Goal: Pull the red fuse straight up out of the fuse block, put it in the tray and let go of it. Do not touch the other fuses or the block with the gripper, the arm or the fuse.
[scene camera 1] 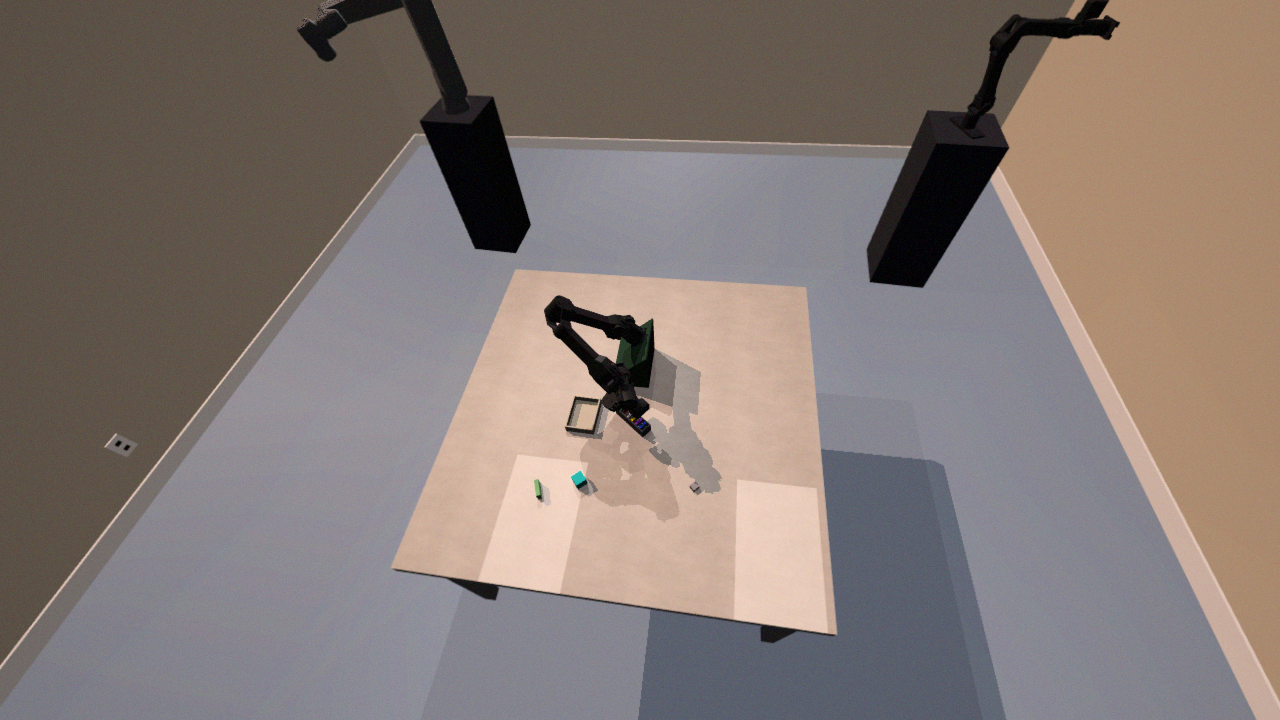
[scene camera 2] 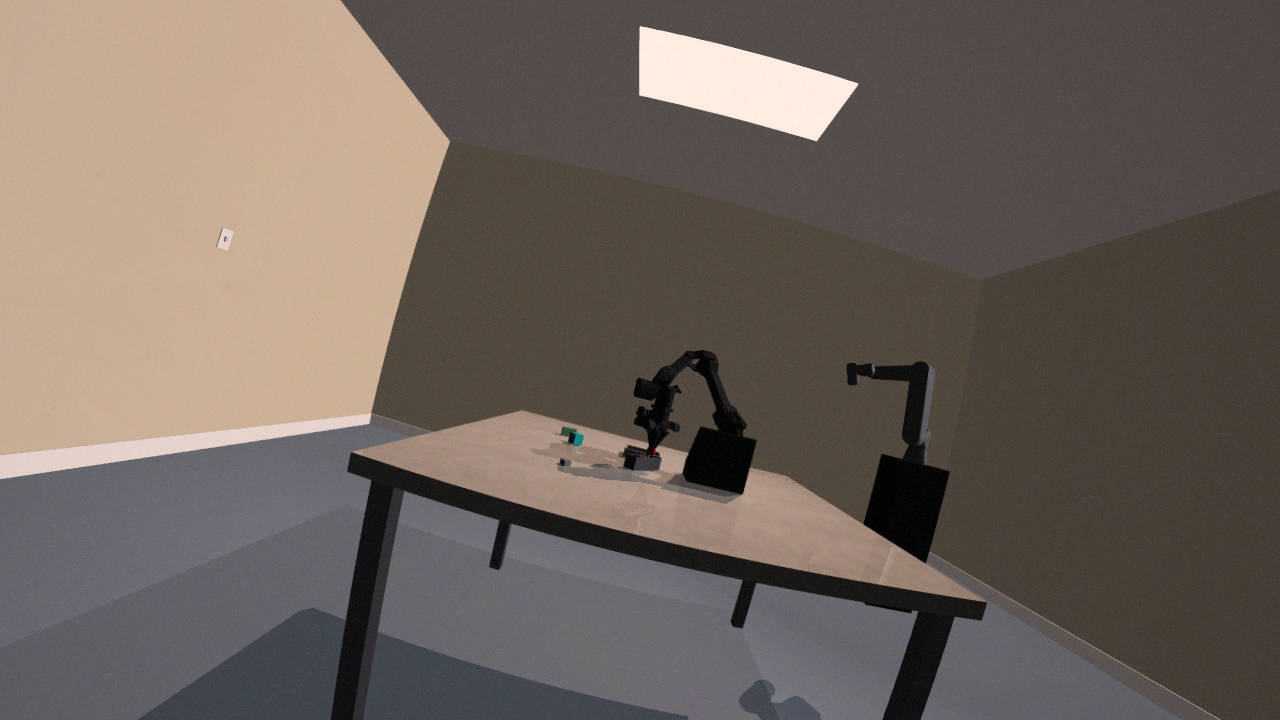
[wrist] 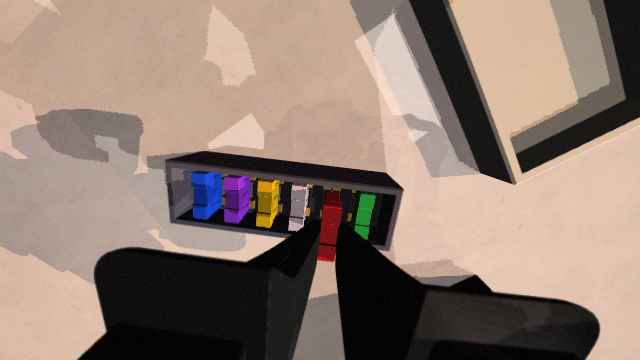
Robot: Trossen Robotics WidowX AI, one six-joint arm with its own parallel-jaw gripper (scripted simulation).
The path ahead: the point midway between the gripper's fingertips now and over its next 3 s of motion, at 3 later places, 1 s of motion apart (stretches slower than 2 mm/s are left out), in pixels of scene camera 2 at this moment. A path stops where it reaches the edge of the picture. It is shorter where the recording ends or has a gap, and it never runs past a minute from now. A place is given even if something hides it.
My gripper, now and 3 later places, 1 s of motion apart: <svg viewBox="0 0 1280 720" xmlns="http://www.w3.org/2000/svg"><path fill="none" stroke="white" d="M651 450L653 442L646 434L645 441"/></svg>
